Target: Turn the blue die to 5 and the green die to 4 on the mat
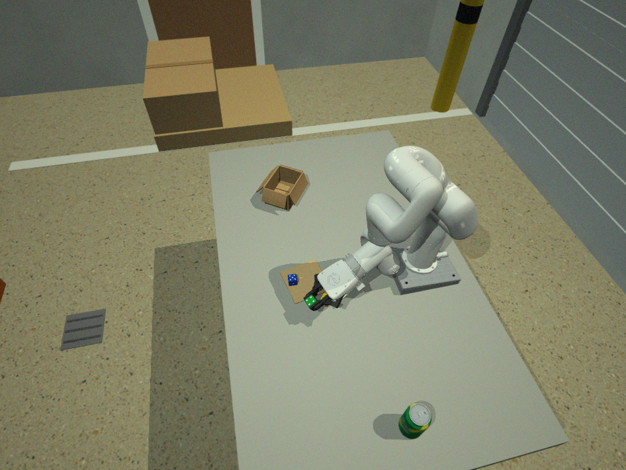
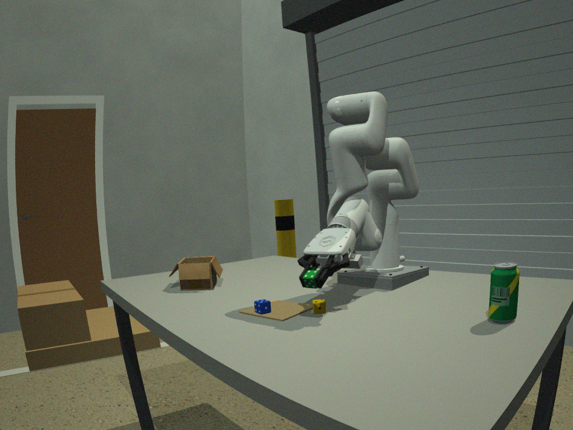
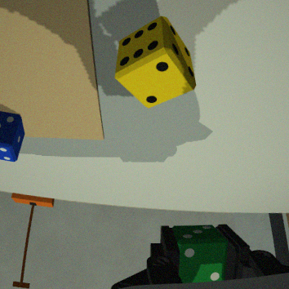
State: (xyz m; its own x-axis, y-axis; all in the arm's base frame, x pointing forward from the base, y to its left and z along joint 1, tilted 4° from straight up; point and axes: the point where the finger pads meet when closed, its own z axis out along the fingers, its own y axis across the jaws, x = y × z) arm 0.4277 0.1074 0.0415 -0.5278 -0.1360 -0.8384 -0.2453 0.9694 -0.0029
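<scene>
The yellow die is 9 cm below my hand, 6 cm behind it and 4 cm to the right of it. From my hand the other things lie so: green die 1 cm ahead; then cardboard mat 14 cm to the right, 10 cm below, 1 cm behind; then blue die 14 cm to the right, 8 cm below, 3 cm ahead.
</scene>
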